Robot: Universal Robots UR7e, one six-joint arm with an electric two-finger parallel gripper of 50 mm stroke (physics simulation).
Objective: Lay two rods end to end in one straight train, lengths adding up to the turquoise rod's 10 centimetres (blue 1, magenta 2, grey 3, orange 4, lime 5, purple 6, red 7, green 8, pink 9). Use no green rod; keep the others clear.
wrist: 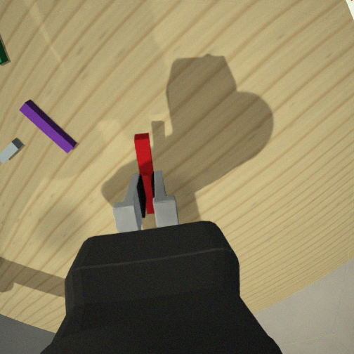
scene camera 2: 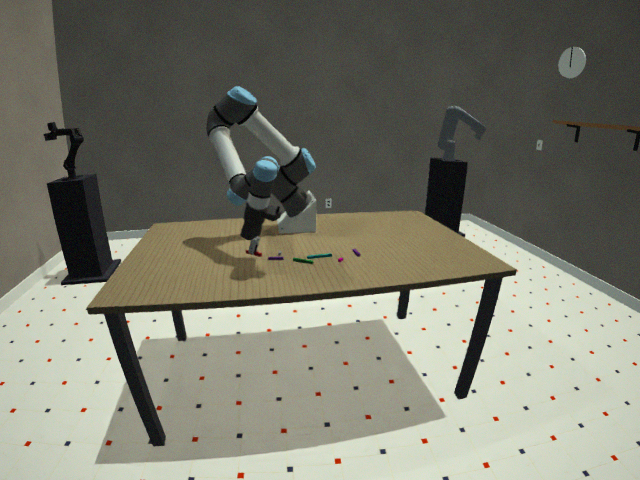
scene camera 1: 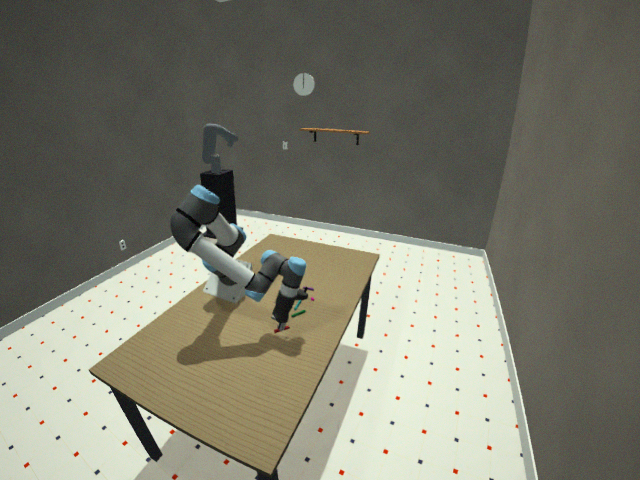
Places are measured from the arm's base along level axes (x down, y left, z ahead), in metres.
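Pixels of known places: gripper, between the fingertips: [scene camera 2: 252, 252] [scene camera 1: 280, 329]; arm's base, origin of its link: [scene camera 2: 300, 206].
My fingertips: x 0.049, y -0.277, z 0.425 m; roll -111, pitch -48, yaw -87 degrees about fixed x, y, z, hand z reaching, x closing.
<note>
Ahead of a thing's pixels: the offset from my fingertips to its top centre.
My gripper [scene camera 1: 282, 326] [scene camera 2: 253, 252] [wrist: 148, 185] is shut on the red rod @(dx -0.003, dy +0.005, dz +0.004 m) [scene camera 1: 277, 330] [scene camera 2: 258, 253] [wrist: 143, 154], gripping it near one end in the wrist view. The rod is roughly level and low over the table; its shadow falls a little apart from it. A purple rod @(dx +0.044, dy +0.093, dz -0.037 m) [scene camera 2: 275, 258] [wrist: 48, 126] lies left of it in the wrist view, with the short grey rod @(dx +0.044, dy +0.117, dz -0.088 m) [scene camera 2: 279, 253] [wrist: 10, 150] beside it, apart. The turquoise rod @(dx +0.044, dy +0.267, dz -0.019 m) [scene camera 1: 297, 305] [scene camera 2: 319, 255] and a short magenta rod @(dx +0.044, dy +0.337, dz +0.035 m) [scene camera 1: 312, 299] [scene camera 2: 340, 259] lie farther off. The first purple rod is hidden in scene camera 1.
The green rod @(dx +0.044, dy +0.193, dz +0.011 m) [scene camera 1: 298, 313] [scene camera 2: 303, 260] [wrist: 2, 53] lies between the nearer purple rod and the turquoise rod. A second purple rod @(dx +0.044, dy +0.425, dz -0.019 m) [scene camera 1: 308, 288] [scene camera 2: 356, 252] lies beyond the magenta one. The arm's white base [scene camera 2: 297, 223] stands at the table's back edge.
</note>
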